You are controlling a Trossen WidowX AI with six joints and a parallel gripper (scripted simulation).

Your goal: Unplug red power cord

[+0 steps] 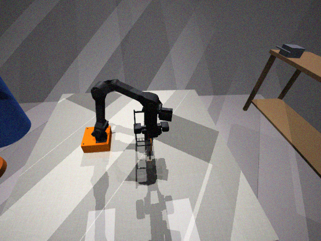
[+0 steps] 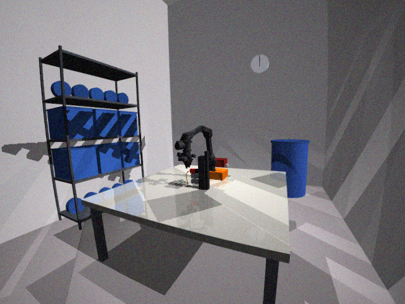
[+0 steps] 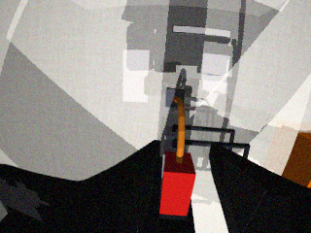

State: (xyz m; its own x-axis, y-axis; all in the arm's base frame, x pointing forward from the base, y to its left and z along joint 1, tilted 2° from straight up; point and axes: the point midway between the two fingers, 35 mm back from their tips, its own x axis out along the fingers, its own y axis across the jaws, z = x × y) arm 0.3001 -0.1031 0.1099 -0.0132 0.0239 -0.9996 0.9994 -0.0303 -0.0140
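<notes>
Now: the red plug 7 cm to the left of my gripper tip and 1 cm below it.
</notes>
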